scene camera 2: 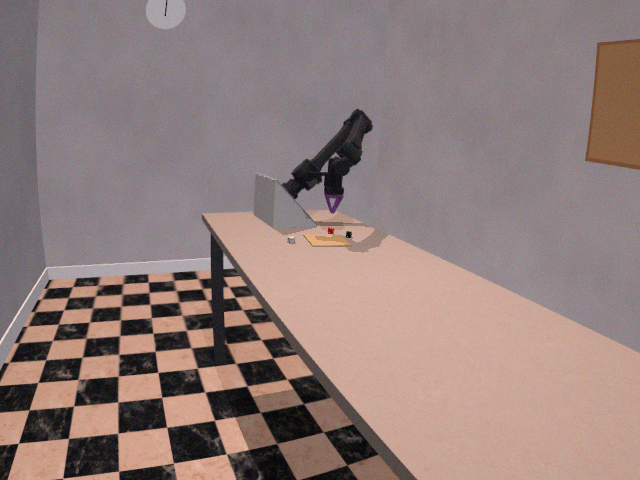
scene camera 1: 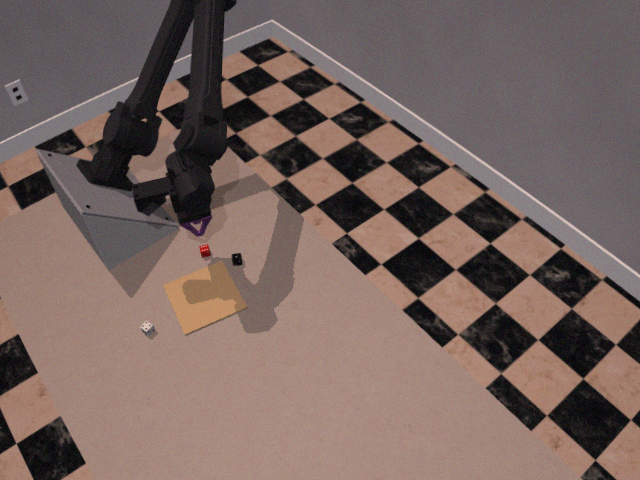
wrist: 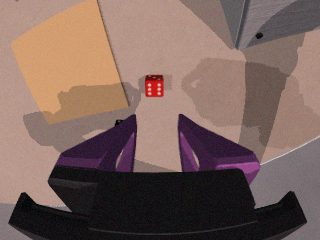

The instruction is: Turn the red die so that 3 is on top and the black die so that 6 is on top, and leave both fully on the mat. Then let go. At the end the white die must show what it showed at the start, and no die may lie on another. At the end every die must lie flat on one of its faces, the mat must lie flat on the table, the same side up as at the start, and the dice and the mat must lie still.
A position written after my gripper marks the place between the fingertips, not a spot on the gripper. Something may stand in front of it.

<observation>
I see my gripper [wrist: 157, 121] and a tan mat [scene camera 1: 199, 299].
</observation>
